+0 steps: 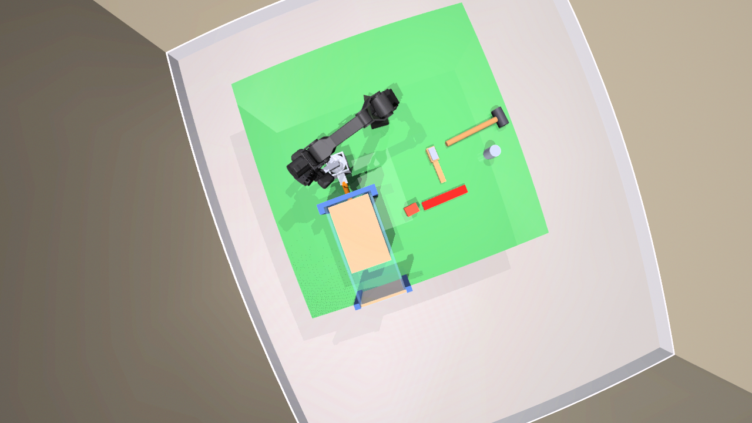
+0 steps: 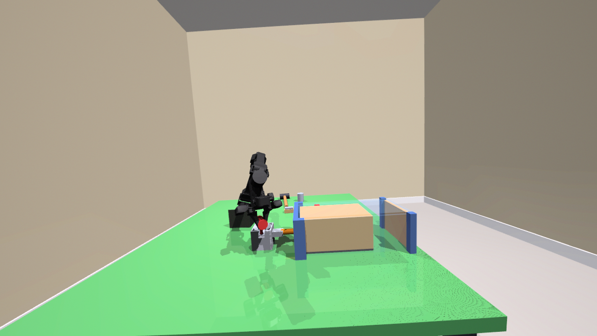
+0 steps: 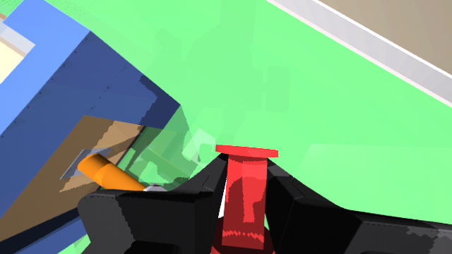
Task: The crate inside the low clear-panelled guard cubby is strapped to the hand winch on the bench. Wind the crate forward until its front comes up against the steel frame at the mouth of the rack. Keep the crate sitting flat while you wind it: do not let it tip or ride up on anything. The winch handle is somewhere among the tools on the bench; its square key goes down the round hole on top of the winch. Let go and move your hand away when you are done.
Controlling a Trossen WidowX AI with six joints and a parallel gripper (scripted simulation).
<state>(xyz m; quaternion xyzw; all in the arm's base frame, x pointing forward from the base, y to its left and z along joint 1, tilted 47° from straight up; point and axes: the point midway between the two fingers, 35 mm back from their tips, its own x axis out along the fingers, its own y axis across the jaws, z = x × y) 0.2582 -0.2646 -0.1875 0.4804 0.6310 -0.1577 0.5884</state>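
Right now my gripper tip is 10 mm past the red knob and 20 mm to the right of it. Also, from my gripper tip: blue steel frame (110 mm ahead, 130 mm to the left, 20 mm below); winch (60 mm behind, 100 mm to the left, 100 mm below); winch handle (20 mm behind, 50 mm to the left, 30 mm below).
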